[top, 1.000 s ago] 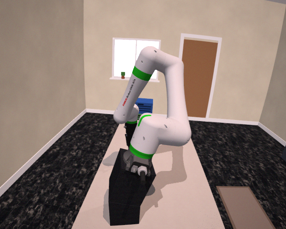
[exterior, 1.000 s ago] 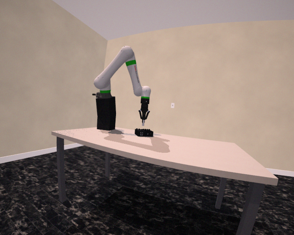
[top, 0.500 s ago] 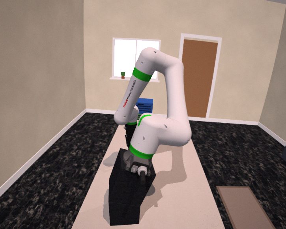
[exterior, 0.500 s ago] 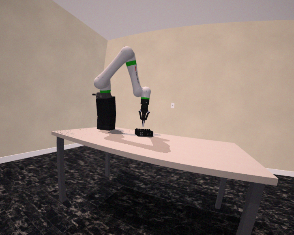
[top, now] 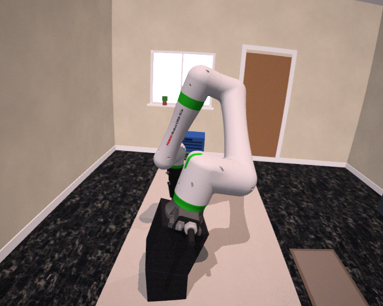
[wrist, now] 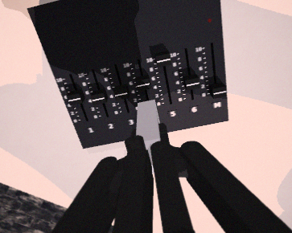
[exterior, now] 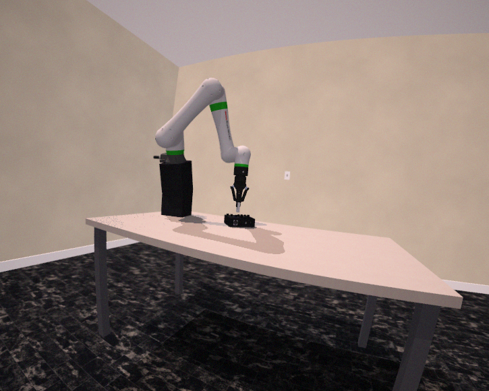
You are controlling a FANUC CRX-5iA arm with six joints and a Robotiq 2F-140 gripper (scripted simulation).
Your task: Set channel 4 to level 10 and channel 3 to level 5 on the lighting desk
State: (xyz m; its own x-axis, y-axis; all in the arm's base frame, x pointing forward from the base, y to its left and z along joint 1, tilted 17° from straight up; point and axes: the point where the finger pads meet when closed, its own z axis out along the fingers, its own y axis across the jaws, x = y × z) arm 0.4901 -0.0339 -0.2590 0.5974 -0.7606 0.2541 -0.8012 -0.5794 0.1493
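The channel 4 fader cap lies 50 mm below my hand, 20 mm to the right of it and 10 mm ahead of it. From my hand the other things lie so: channel 5 fader cap: 50 mm to the right, 50 mm below, 10 mm ahead; then channel 3 fader cap: 50 mm below, 30 mm ahead; then channel 6 fader cap: 50 mm below, 40 mm to the right, 30 mm behind.
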